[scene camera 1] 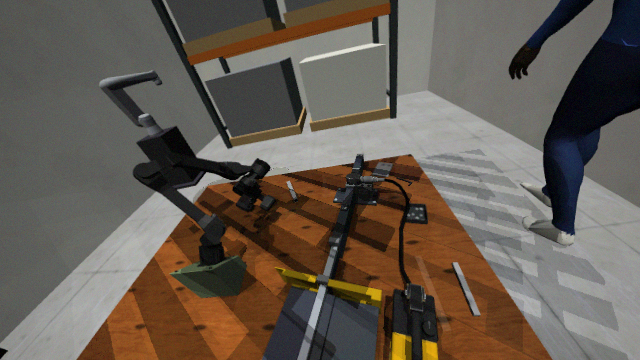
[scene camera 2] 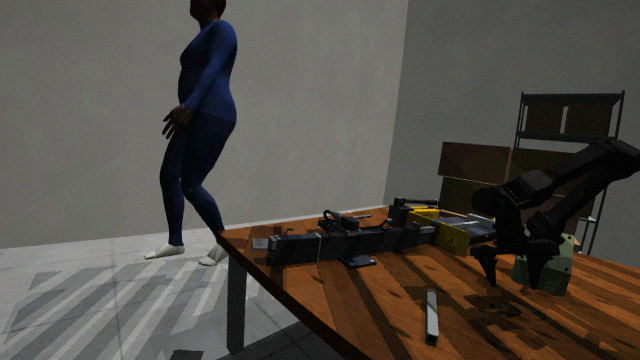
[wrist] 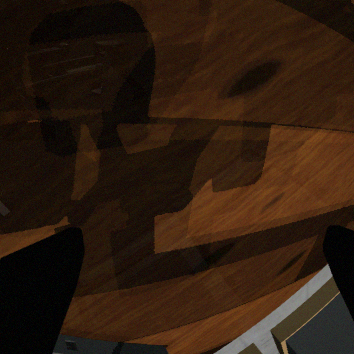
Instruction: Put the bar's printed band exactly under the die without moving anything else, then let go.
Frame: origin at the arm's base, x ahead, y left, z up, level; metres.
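Where they show: gripper, fingertip midpoint: (scene camera 1: 257, 202) (scene camera 2: 512, 288) (wrist: 209, 241); arm's base at its link origin: (scene camera 1: 212, 262).
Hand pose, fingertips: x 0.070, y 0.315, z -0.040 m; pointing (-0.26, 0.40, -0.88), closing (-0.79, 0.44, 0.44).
Things, the pixels of their top centre, and the offset from my fingertips. "spot": a spot on its surface instead.
- short pale grey bar at its top centre: (scene camera 2: 432, 308) (scene camera 1: 291, 189) dx +0.137, dy +0.126, dz -0.055 m
- black tool head at a spot on its surface: (scene camera 1: 354, 179) spot: dx +0.454, dy -0.017, dz +0.041 m
- yellow-black unit at a spot on its surface: (scene camera 1: 415, 320) spot: dx +0.481, dy -0.541, dz +0.059 m
- black cable at a spot on its surface: (scene camera 1: 401, 240) spot: dx +0.560, dy -0.273, dz -0.064 m
- thin bar at its top centre: (scene camera 1: 465, 286) dx +0.672, dy -0.447, dz -0.066 m
- dotted black plate at a spot on its surface: (scene camera 1: 416, 214) spot: dx +0.661, dy -0.164, dz -0.073 m
- grey plate at its top centre: (scene camera 2: 271, 243) (scene camera 1: 382, 168) dx +0.632, dy +0.172, dz -0.069 m
A short pale grey bar (scene camera 1: 291, 191) (scene camera 2: 432, 317) lies flat on the wooden table; I cannot make out its printed band. A grey sliver at the left edge of the wrist view may be its end. A black tool head (scene camera 1: 354, 179) with a cable sits on the long dark rail (scene camera 1: 343, 220) (scene camera 2: 295, 249); the die itself is too small to tell. My gripper (scene camera 1: 257, 204) (scene camera 2: 514, 286) (wrist: 209, 241) is open and empty, pointing down above the table. It is left of the bar in scene camera 1 and right of it in scene camera 2.
A yellow guard (scene camera 1: 367, 294) (scene camera 2: 452, 240) crosses the rail. A yellow-black unit (scene camera 1: 415, 320) stands beside it, with the black cable (scene camera 1: 401, 240) running to the tool head. A thin bar (scene camera 1: 466, 289), a dotted black plate (scene camera 1: 416, 214) and a grey plate (scene camera 1: 383, 169) lie right of the rail.
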